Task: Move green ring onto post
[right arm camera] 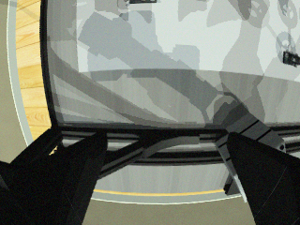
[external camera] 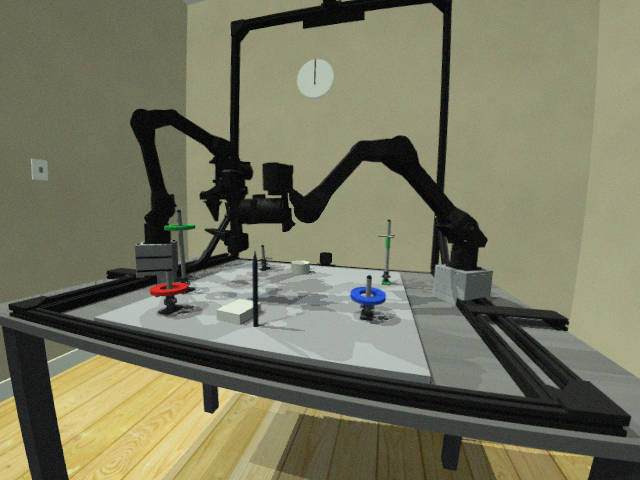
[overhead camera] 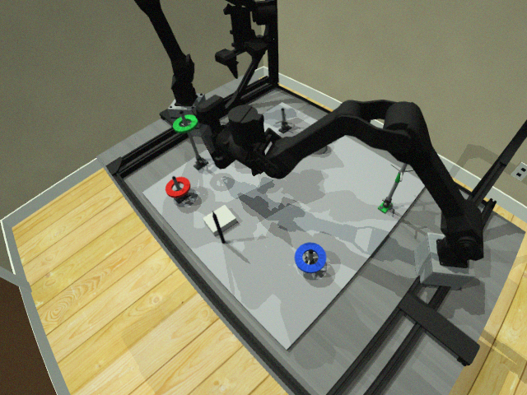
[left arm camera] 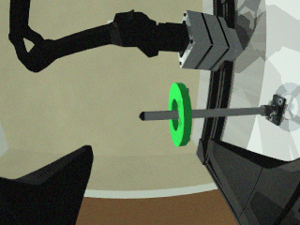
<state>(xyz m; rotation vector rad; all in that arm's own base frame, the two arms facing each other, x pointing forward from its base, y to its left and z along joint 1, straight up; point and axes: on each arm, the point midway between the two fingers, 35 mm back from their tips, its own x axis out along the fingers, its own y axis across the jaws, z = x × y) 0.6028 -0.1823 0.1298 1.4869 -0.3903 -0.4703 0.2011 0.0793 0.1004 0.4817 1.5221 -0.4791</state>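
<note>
Now: left hand 1 cm past the green ring, 11 cm to the left of it and 4 cm above it. Also, from my left hand: thin black rod 14 cm ahead, 15 cm to the left, 11 cm below; short post 30 cm behind, 15 cm below; white block 10 cm ahead, 10 cm to the left, 20 cm below.
</note>
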